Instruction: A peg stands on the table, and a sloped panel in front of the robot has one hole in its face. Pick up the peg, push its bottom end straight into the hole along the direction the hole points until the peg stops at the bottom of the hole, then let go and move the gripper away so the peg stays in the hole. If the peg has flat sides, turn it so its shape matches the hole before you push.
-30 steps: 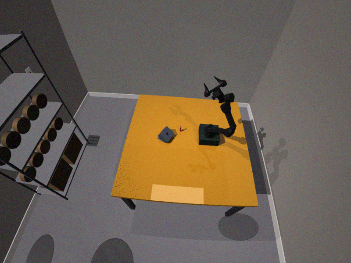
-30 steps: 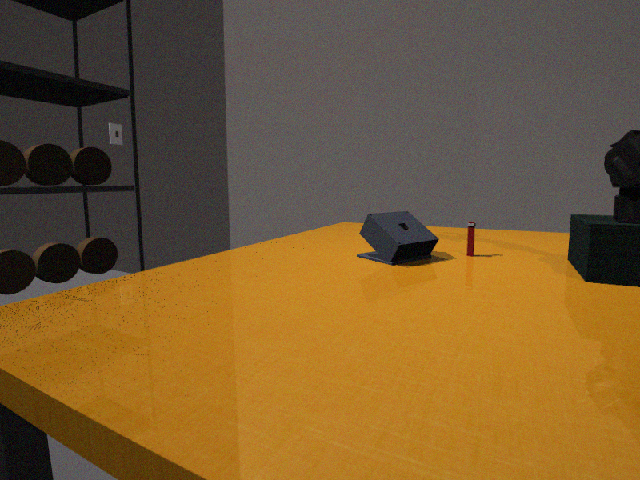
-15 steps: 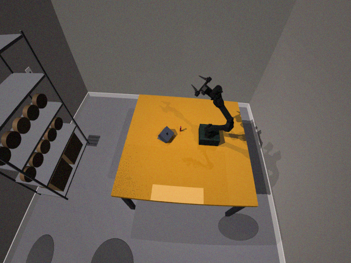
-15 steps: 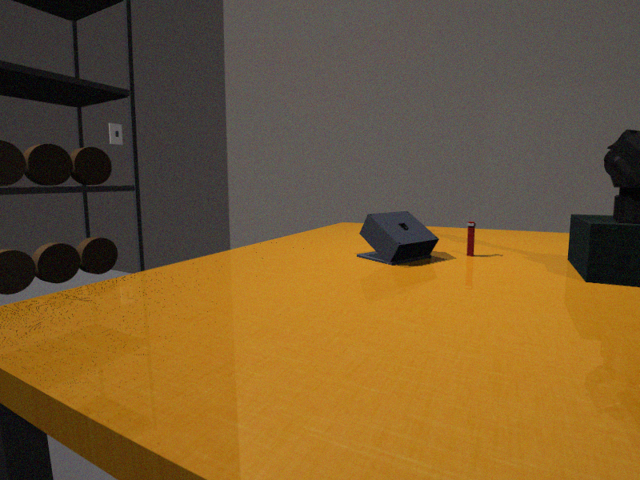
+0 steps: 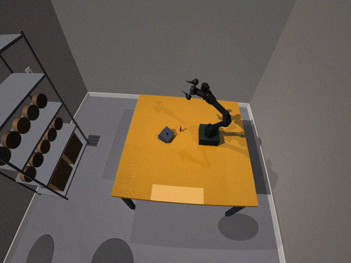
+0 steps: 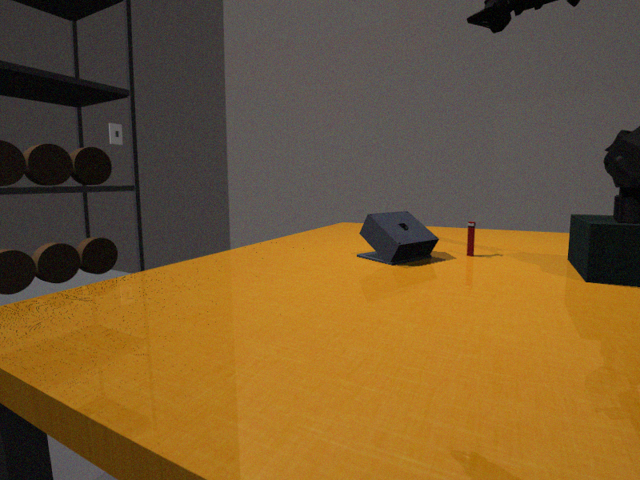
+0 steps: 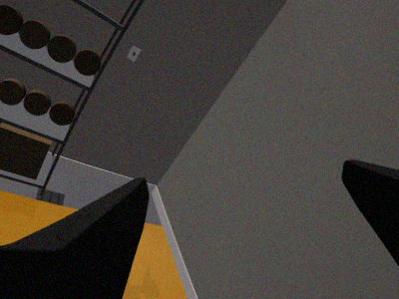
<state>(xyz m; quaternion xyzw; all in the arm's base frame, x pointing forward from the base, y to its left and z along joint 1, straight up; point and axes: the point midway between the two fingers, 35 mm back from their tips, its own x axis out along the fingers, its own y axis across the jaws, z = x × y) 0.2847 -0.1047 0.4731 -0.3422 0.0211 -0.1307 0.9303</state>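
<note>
My gripper tip is now 20 mm past the red peg, 60 mm to the right of it and 520 mm above it. From my gripper tip the other things lie so: sloped panel (100 mm ahead, 190 mm to the left, 530 mm below).
</note>
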